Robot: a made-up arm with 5 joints.
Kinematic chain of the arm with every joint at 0, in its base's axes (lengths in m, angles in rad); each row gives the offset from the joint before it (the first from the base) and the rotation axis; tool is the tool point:
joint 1: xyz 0 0 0.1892 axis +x
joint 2: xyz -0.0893 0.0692 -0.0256 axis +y
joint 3: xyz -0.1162 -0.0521 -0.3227 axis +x
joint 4: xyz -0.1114 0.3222 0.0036 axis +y
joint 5: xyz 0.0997 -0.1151 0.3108 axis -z
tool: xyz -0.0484 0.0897 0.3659
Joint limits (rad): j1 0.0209..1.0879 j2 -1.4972..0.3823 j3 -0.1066..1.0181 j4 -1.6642..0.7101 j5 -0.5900..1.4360
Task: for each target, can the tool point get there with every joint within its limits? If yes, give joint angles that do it. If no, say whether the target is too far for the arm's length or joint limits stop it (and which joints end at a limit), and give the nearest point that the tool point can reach.
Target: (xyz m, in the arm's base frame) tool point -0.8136 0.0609 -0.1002
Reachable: yes | joints 0.1660 -0.6683 0.5722 -1.0342 0.9422
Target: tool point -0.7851 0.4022 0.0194
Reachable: yes | joints 0.5519 -0.6621 0.1431 -1.0556 0.8139
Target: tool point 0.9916 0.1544 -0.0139
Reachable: no: joint limits stop it (at a limit: joint 1, joint 2, joint 4, joint 5) | nearest point 0.2905 0.1287 0.1683 | short by 0.725 m
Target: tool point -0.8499 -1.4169 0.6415
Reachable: no: too far | nearest point -0.5692 -0.5061 0.3508 | short by 0.996 m
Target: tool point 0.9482 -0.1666 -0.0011
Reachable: no: joint limits stop it (at a limit: joint 4, joint 5) | nearest point 0.2830 -0.1078 0.0661 | short by 0.671 m
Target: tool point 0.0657 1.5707 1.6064
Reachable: no: too far | nearest point -0.2310 0.3878 0.5832 | short by 1.592 m
